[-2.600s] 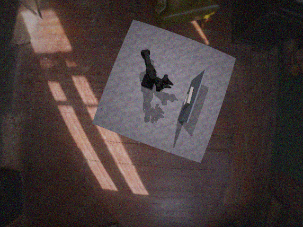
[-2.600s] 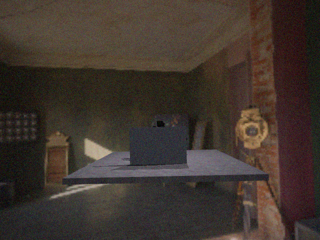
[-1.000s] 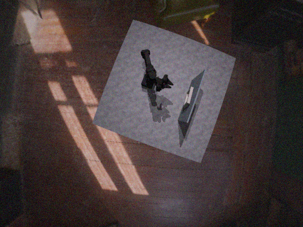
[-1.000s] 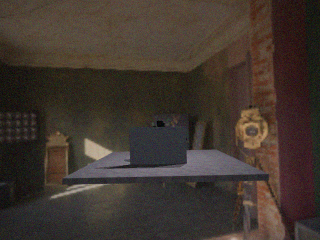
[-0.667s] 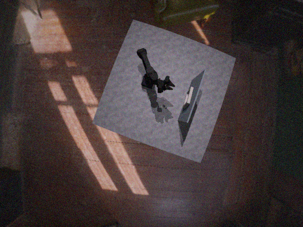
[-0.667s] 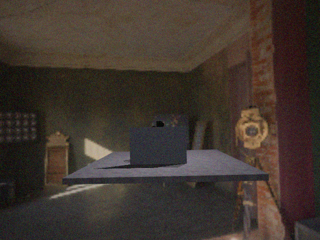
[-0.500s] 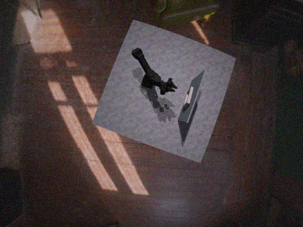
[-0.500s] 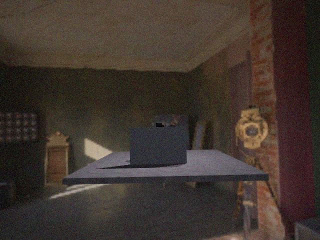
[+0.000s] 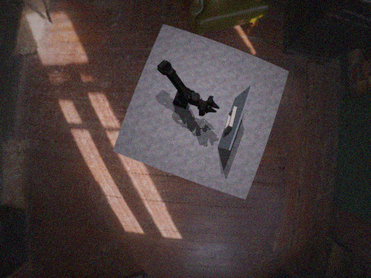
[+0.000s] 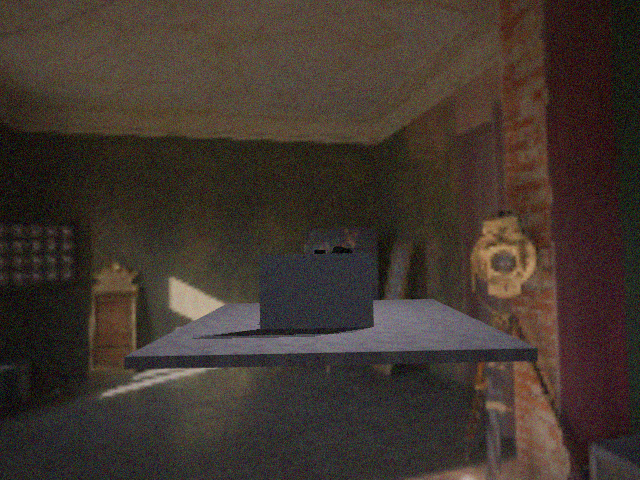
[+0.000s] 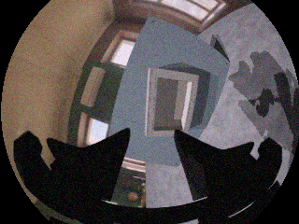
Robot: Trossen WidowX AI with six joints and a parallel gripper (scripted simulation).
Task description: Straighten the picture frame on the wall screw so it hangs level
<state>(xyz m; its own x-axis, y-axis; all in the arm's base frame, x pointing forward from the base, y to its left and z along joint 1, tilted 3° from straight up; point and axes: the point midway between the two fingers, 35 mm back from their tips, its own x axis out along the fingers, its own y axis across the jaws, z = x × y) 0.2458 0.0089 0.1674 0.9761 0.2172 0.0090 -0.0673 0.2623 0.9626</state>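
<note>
Right now the picture frame is 13 cm ahead of my gripper tip, 1 cm to the left of it and 5 cm below it. Also, from my gripper tip: wall panel 14 cm ahead, 2 cm to the left, 6 cm below.
</note>
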